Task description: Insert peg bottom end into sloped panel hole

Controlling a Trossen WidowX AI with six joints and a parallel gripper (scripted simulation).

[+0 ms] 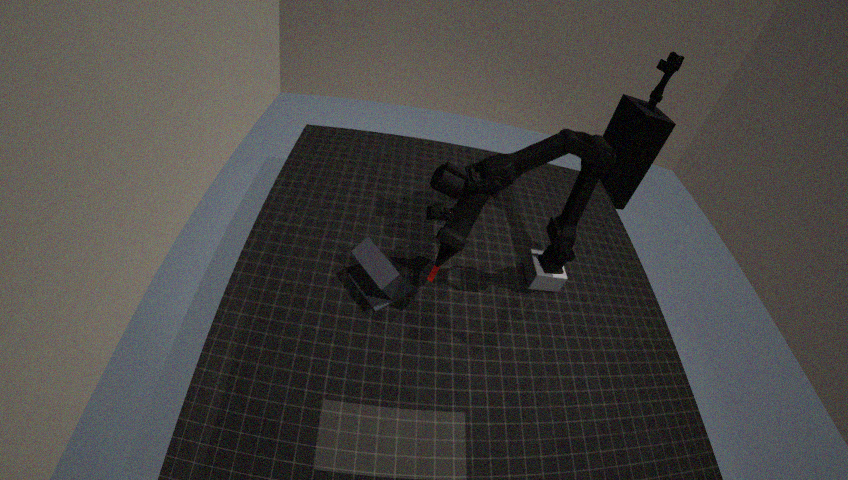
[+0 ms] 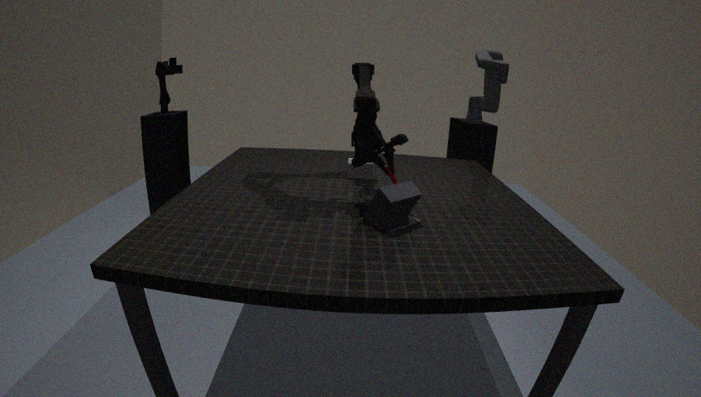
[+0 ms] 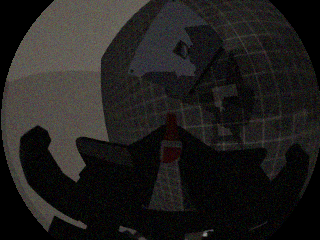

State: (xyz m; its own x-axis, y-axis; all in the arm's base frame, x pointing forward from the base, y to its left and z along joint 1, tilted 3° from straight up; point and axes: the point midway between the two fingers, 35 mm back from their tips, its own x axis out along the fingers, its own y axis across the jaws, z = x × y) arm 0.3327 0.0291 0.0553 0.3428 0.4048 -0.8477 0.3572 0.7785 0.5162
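Now: gripper tip 120 mm short of the sloped panel, 20 mm to the left of it and 50 mm above it. From my gripper tip the other things lie so: peg: 10 mm behind, 10 mm to the right, 10 mm above.
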